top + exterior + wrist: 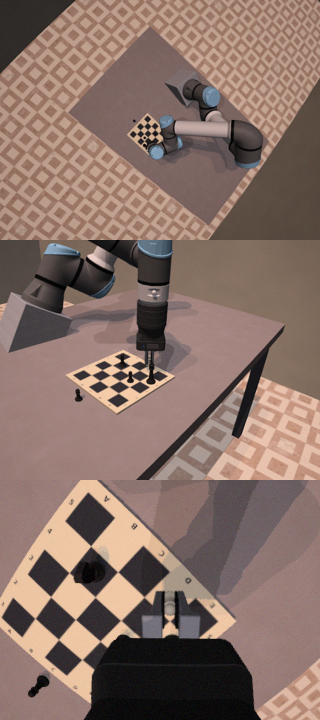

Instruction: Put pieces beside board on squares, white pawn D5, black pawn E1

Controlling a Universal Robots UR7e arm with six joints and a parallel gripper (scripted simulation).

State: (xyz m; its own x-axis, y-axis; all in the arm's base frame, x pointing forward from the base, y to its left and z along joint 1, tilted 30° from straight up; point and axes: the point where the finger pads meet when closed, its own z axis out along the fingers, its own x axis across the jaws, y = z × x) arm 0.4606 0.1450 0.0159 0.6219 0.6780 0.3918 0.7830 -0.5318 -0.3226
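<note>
The black king lies 5 cm ahead of my hand, 3 cm to the right of it and 1 cm below it. From my hand the other things lie so: chessboard (8 cm to the right, 5 cm below, 3 cm behind); then white pawn (1 cm below).
</note>
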